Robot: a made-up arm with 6 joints.
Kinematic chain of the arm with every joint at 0, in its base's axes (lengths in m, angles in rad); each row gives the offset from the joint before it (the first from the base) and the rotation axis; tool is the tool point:
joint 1: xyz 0 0 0.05 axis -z
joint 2: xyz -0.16 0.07 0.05 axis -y
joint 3: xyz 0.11 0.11 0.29 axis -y
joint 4: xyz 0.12 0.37 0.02 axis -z
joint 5: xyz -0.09 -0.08 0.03 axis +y
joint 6: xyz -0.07 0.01 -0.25 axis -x
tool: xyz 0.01 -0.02 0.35
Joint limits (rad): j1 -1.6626..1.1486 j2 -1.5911..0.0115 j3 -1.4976..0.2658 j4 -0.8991..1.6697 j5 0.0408..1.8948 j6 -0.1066..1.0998
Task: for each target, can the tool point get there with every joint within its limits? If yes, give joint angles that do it. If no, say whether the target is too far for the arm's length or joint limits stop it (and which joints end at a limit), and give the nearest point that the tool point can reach.
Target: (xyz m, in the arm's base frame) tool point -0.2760 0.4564 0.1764
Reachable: yes | joints -1.0652 -0.7052 -1.0624 -0.4222 0.3914 0.1207
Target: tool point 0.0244 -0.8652 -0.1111
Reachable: no: joint limits stop it (at a limit: joint 1, joint 3, joint 4, joint 5, joint 6) | nearest point 0.4622 -0.1587 -0.0088 | short by 0.837 m
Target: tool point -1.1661 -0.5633 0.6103
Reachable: no: joint limits stop it (at a limit: joint 1, joint 2, joint 3, joint 6) | nearest point -0.7734 -0.1922 0.4817 | short by 0.555 m
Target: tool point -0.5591 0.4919 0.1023
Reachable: yes | joints -1.2153 -1.2304 -0.0561 0.3081 0.2468 0.5942
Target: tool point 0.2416 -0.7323 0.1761
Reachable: no: joint limits stop it (at a limit: joint 1, joint 3, joint 4, joint 6) | nearest point 0.4685 -0.1688 0.1415 | short by 0.608 m
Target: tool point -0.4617 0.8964 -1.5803
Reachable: no: too far | nearest point -0.3227 0.6264 -0.3994 | short by 1.219 m
